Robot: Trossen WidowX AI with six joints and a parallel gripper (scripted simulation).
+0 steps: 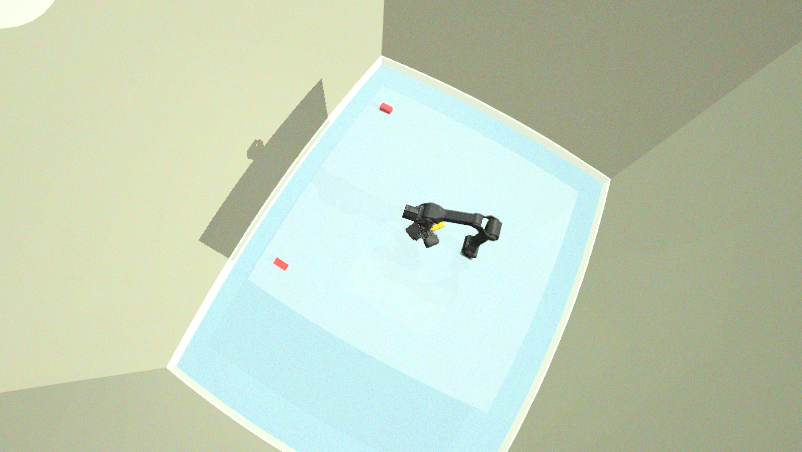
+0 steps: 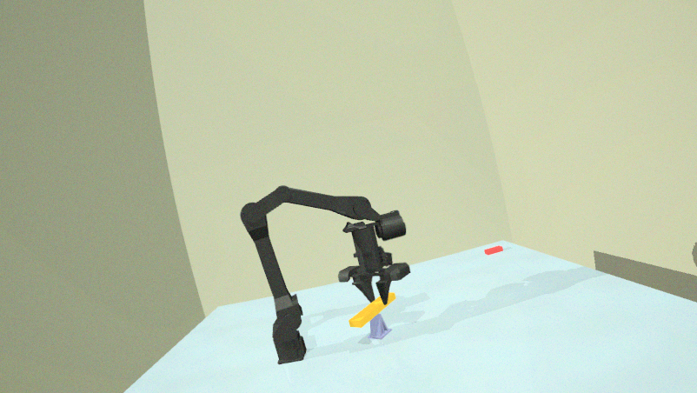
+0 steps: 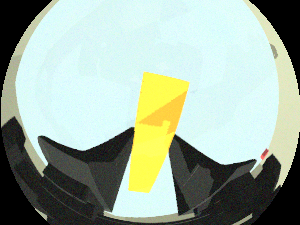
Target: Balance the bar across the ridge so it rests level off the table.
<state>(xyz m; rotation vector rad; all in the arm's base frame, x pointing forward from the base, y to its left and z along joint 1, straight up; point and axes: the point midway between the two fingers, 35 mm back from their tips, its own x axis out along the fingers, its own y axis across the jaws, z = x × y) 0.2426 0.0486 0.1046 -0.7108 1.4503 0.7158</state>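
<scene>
My gripper tip is 2 cm to the left of the yellow bar and 2 cm past it. The rest, counted from my gripper tip: red block: 50 cm ahead, 45 cm to the left, 6 cm below.
</scene>
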